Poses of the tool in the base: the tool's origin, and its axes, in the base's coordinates. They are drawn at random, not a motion.
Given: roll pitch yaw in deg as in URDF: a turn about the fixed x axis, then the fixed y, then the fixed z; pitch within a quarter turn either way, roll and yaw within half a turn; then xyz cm.
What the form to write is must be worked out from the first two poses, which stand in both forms.
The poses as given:
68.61, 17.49, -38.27, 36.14, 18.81, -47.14
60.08, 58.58, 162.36, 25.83, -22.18, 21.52
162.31, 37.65, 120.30, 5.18, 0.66, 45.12
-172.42, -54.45, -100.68, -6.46, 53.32, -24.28
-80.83, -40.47, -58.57, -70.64, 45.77, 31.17
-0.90, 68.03, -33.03, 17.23, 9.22, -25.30
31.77, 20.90, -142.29, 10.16, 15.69, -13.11
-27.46, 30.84, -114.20, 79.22, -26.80, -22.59
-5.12, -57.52, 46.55, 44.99, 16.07, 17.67
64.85, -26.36, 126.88, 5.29, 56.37, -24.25
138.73, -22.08, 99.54, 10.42, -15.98, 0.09
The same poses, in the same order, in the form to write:
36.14, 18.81, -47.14, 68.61, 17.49, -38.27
25.83, -22.18, 21.52, 60.08, 58.58, 162.36
5.18, 0.66, 45.12, 162.31, 37.65, 120.30
-6.46, 53.32, -24.28, -172.42, -54.45, -100.68
-70.64, 45.77, 31.17, -80.83, -40.47, -58.57
17.23, 9.22, -25.30, -0.90, 68.03, -33.03
10.16, 15.69, -13.11, 31.77, 20.90, -142.29
79.22, -26.80, -22.59, -27.46, 30.84, -114.20
44.99, 16.07, 17.67, -5.12, -57.52, 46.55
5.29, 56.37, -24.25, 64.85, -26.36, 126.88
10.42, -15.98, 0.09, 138.73, -22.08, 99.54

